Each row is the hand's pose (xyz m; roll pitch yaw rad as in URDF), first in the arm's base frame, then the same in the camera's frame.
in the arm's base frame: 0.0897 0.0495 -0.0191 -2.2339 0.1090 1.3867
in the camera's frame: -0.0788 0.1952 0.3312 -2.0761 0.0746 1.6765
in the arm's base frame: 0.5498 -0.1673 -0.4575 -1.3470 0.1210 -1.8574
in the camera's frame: 0.3467 0.1205 -0.1828 -1.5084 0.1363 -1.6028
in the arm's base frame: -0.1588 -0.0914 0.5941 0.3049 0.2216 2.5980
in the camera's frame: -0.1799 -0.0197 0.9647 0.3291 0.0626 2.8768
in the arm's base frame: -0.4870 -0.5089 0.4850 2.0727 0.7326 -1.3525
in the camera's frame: -0.3977 -0.5089 0.8800 1.8800 0.8160 -1.2122
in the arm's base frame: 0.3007 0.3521 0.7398 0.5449 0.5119 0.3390
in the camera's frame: 0.1616 0.5297 1.0677 0.6774 0.6279 0.6860
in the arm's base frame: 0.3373 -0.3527 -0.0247 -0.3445 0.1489 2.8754
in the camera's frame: 0.2630 -0.1239 0.2645 -0.3646 -0.0107 -3.1339
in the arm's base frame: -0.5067 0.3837 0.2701 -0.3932 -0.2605 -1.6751
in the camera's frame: -0.6889 0.3482 0.7254 -0.5509 -0.2119 -1.3628
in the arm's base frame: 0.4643 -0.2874 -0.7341 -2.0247 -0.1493 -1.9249
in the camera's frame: 0.2535 -0.0132 -0.4506 -2.1870 -0.1413 -1.6260
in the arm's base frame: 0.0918 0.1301 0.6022 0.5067 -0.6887 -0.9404
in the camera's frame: 0.0005 0.2617 0.9492 0.4087 -0.5490 -0.6081
